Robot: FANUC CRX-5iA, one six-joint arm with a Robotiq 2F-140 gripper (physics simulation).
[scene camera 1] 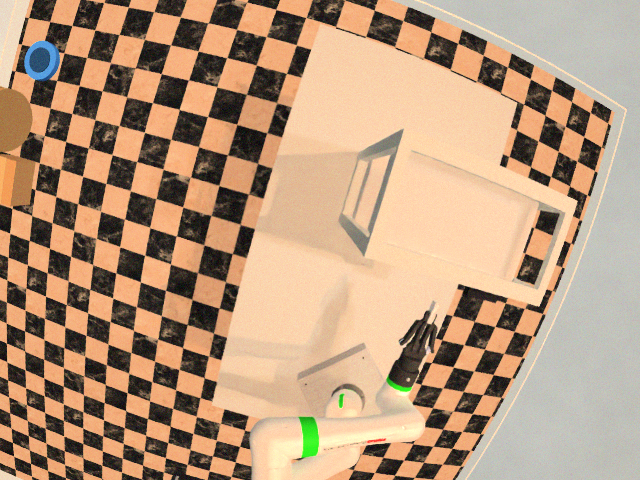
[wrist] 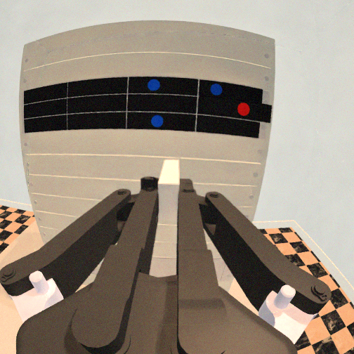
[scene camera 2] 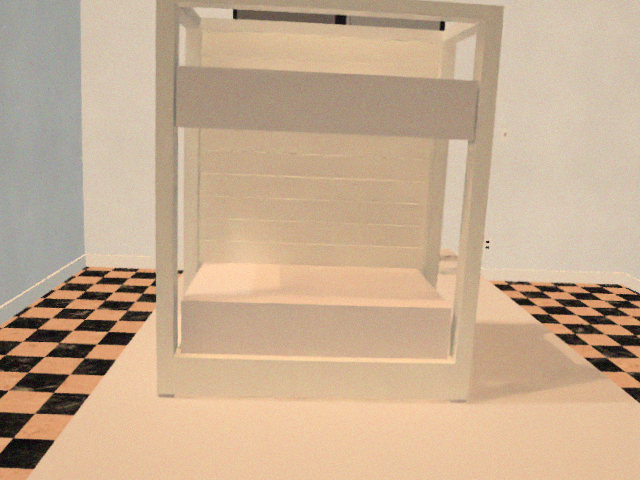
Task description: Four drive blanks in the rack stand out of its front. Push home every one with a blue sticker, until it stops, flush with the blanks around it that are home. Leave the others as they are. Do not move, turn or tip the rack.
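Observation:
The beige rack (scene camera 1: 491, 173) (scene camera 2: 165, 206) (wrist: 150, 40) stands upright; its front shows in the wrist view with rows of black blanks. The red-stickered blank (wrist: 255, 110), in the middle row at the right, stands out. Three blanks with blue stickers show: upper middle (wrist: 170, 88), upper right (wrist: 237, 93) and lower middle (wrist: 177, 123). They look about level with their neighbours, but small offsets cannot be told. My gripper (scene camera 1: 433, 305) (wrist: 171, 172) is shut and empty, its pale tip in front of the rack, apart from it, below the blanks in the wrist view. Scene camera 2 does not show the blanks' fronts.
The rack stands partly on a pale surface (scene camera 1: 279, 310). The arm's base plate (scene camera 1: 320, 379) is near the front edge of this surface. Far left are a blue round object (scene camera 1: 41, 60), a brown round top (scene camera 1: 12, 119) and a brown box-like object (scene camera 1: 22, 181) on the checkered floor (scene camera 1: 155, 155).

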